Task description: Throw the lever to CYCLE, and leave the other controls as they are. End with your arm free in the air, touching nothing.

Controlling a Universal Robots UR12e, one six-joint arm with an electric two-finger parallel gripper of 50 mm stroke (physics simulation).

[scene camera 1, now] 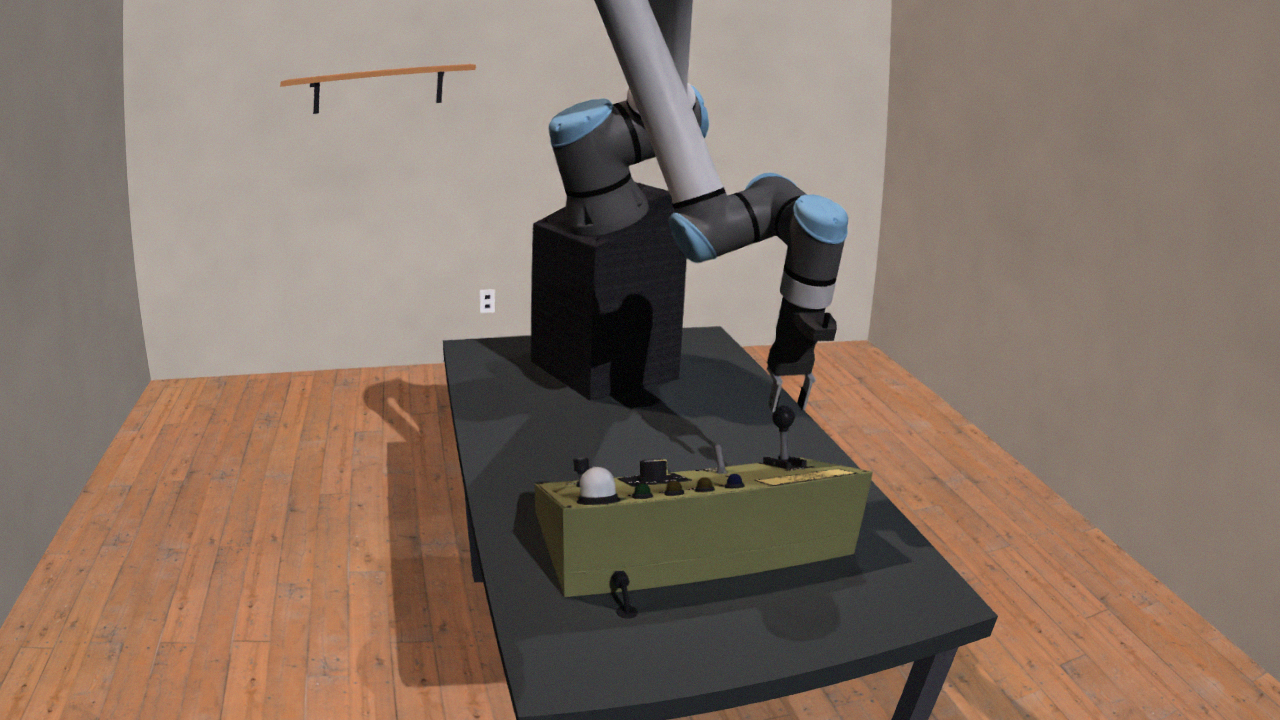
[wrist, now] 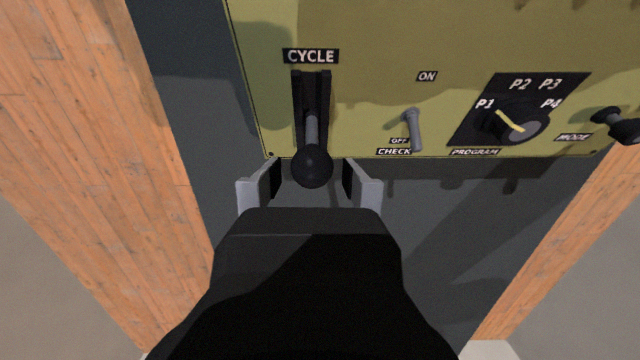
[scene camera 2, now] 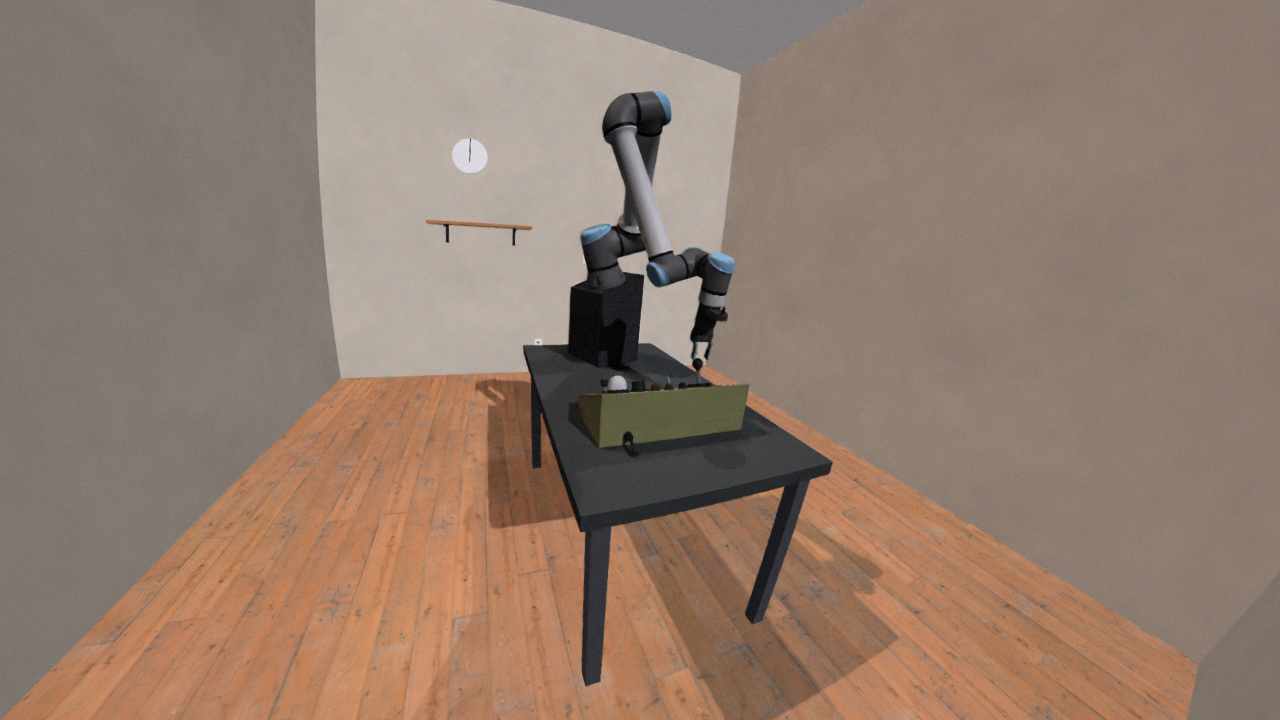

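Observation:
The gripper (scene camera 1: 786,407) is visible, also in scene camera 2 (scene camera 2: 699,358) and in the wrist view (wrist: 311,170). Visible too: a black ball-topped lever (wrist: 312,167).

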